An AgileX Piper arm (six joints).
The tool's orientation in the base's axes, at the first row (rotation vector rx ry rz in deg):
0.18 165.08 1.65
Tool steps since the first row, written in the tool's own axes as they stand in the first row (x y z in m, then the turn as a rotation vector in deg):
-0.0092 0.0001 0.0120 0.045 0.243 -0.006
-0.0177 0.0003 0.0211 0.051 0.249 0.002
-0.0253 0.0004 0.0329 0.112 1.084 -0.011
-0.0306 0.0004 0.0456 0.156 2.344 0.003
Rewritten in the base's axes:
0.0120 0.0003 -0.0092 -0.045 0.243 -0.001
0.0225 0.0006 -0.0158 -0.049 0.249 -0.010
0.0329 0.0009 -0.0253 -0.112 1.084 0.003
0.0413 0.0011 -0.0362 -0.151 2.344 0.004

